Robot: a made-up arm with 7 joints.
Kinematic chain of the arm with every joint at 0, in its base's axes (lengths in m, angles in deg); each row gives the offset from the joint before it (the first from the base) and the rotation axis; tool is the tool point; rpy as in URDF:
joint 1: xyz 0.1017 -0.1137 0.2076 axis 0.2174 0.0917 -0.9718
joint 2: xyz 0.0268 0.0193 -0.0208 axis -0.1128 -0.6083 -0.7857
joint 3: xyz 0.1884 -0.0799 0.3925 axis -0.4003 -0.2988 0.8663
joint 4: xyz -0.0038 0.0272 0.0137 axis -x
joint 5: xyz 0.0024 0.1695 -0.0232 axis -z
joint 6: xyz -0.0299 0 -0.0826 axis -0.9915 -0.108 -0.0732
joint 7: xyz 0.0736 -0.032 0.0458 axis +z
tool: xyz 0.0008 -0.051 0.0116 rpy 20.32 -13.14 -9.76
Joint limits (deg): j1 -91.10..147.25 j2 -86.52..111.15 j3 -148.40..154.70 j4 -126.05..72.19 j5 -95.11..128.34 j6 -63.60..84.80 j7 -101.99..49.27
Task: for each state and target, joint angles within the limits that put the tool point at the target. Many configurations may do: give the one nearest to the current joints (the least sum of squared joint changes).
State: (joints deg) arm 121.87 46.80 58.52 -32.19 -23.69 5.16 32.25
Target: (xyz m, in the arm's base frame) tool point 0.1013 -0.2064 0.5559
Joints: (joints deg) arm 113.98 44.73 74.49 -44.85 7.60 10.03 15.97
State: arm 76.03 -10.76 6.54 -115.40 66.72 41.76 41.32
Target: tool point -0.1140 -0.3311 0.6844
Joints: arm 100.00 25.85 -2.11 -119.09 50.21 64.28 35.72
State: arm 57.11 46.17 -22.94 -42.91 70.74 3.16 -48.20
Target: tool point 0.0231 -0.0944 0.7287
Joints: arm 37.20 68.89 -54.81 -45.14 39.39 6.23 -26.23
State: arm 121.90 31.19 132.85 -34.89 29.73 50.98 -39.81
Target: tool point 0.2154 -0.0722 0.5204
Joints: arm 137.45 59.05 116.23 -39.46 30.14 59.11 -39.35
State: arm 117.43 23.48 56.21 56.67 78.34 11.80 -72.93
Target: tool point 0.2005 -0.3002 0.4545
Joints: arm 78.27 9.37 19.61 17.98 81.91 26.35 -76.54
